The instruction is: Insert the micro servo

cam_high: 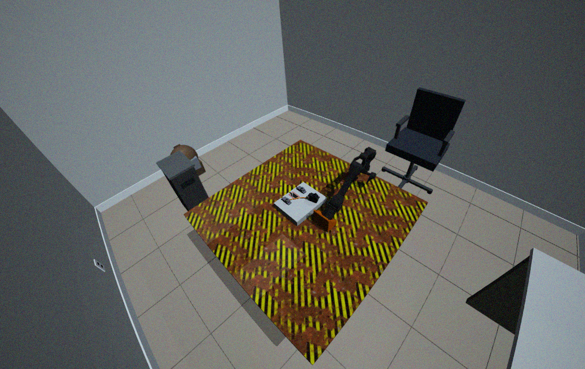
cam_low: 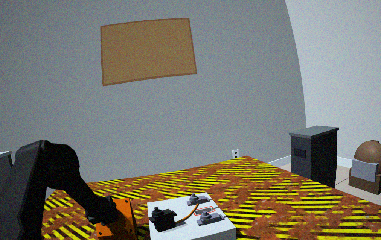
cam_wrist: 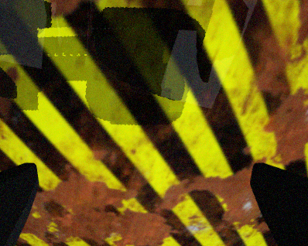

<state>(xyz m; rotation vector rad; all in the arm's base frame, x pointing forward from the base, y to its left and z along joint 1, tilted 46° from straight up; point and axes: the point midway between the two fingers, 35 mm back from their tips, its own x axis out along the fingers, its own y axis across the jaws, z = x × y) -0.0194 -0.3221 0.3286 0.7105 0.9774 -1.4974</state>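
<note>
My gripper tip is 410 mm to the right of the white deck, 230 mm short of it and 30 mm above it.
</note>
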